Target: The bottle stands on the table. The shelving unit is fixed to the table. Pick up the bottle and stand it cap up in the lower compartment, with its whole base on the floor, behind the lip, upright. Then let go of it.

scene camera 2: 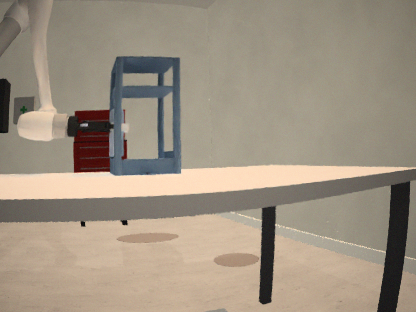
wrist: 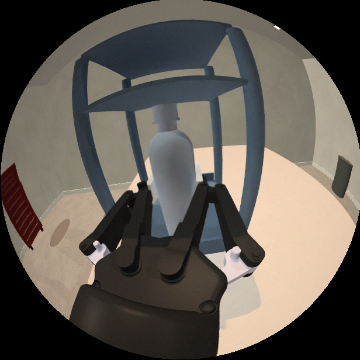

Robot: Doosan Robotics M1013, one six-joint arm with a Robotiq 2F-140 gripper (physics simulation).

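Places are measured from the arm's base along level axes (x ahead, y left, z up), in millimetres.
Pixels of known places: gripper, fingertip midpoint: [scene camera 2: 128, 128].
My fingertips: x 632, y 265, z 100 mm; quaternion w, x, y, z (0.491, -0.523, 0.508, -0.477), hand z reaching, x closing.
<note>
Ahead of a thing's pixels: the offset from my fingertips to its top centre. "*": to the spot under its first point. Level surfaces: height alone.
My gripper [scene camera 2: 125, 127] [wrist: 178, 172] is shut on the pale blue bottle @(* dx -62, dy -22, dz -61 mm) [scene camera 2: 111, 145] [wrist: 171, 155], holding it cap up and about upright at mid-body. In the scene view the bottle is mostly hidden behind a post of the blue shelving unit @(* dx +158, dy -103, dz +28 mm) [scene camera 2: 176, 115] [wrist: 255, 120]; its visible lower edge is slightly above the level of the unit's lip @(* dx +53, dy -95, dz -134 mm) [scene camera 2: 145, 166]. In the wrist view the bottle is between the two near posts, its cap overlapping the middle shelf [wrist: 200, 90] in the picture. The bottle's base is hidden by the gripper in the wrist view.
The unit stands on the pale table @(dz -162 mm) [scene camera 2: 250, 182] [wrist: 290, 225]. Its posts flank the opening on both sides, and the middle shelf spans above. A red drawer cabinet [scene camera 2: 91, 150] [wrist: 17, 205] stands beyond the table. A dark green cylinder [wrist: 342, 176] is far right in the wrist view.
</note>
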